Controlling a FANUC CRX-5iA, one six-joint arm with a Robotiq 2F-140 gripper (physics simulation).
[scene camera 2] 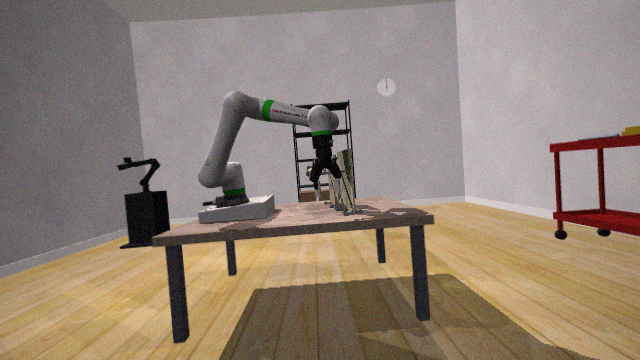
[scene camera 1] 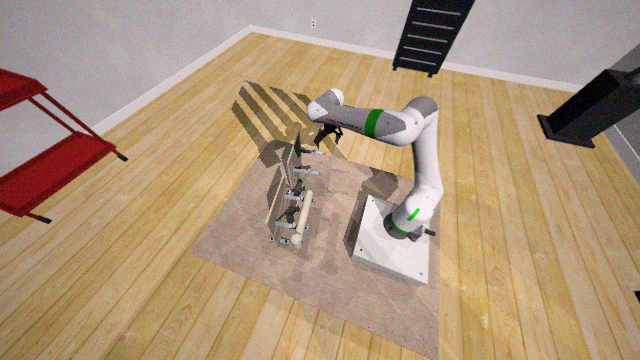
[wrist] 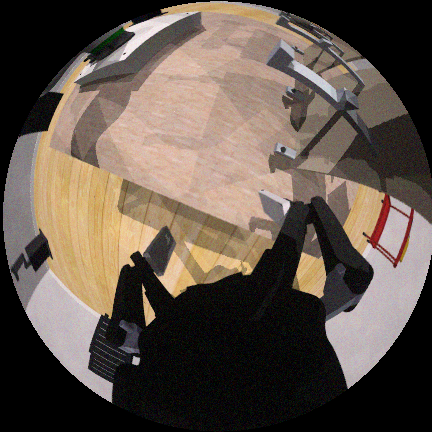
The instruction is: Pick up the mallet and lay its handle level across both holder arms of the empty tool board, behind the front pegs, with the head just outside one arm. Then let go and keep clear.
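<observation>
Tool board: (scene camera 1: 294,163) and (wrist: 369,96), same spot.
</observation>
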